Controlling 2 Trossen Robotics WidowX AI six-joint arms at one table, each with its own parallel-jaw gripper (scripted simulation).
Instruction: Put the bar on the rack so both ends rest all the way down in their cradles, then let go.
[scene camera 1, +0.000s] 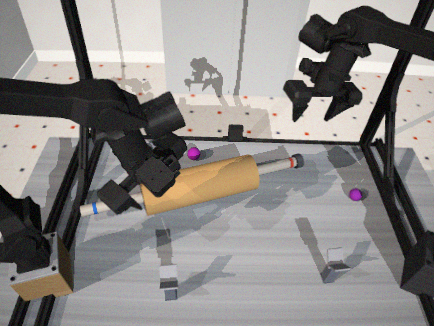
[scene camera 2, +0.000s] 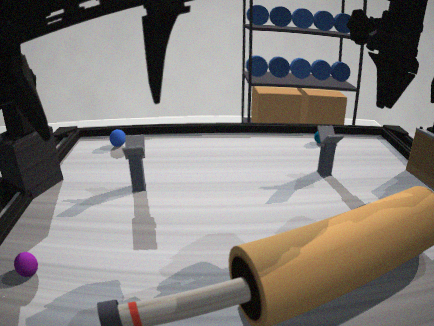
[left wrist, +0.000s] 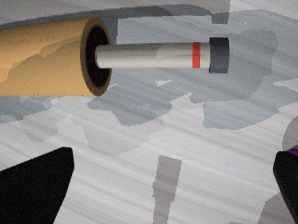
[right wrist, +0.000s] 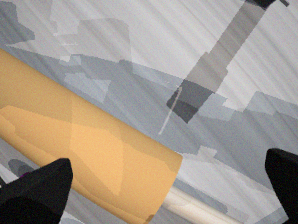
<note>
I see my left gripper (scene camera 2: 100, 120), my right gripper (scene camera 2: 384, 107) and a bar (scene camera 2: 301, 269).
The bar is seen too in scene camera 1 (scene camera 1: 197, 184), in the left wrist view (left wrist: 74, 57) and in the right wrist view (right wrist: 115, 166). My left gripper shows as well in scene camera 1 (scene camera 1: 309, 120) and in the left wrist view (left wrist: 176, 161). My right gripper is seen too in scene camera 1 (scene camera 1: 156, 192) and in the right wrist view (right wrist: 169, 164).
</note>
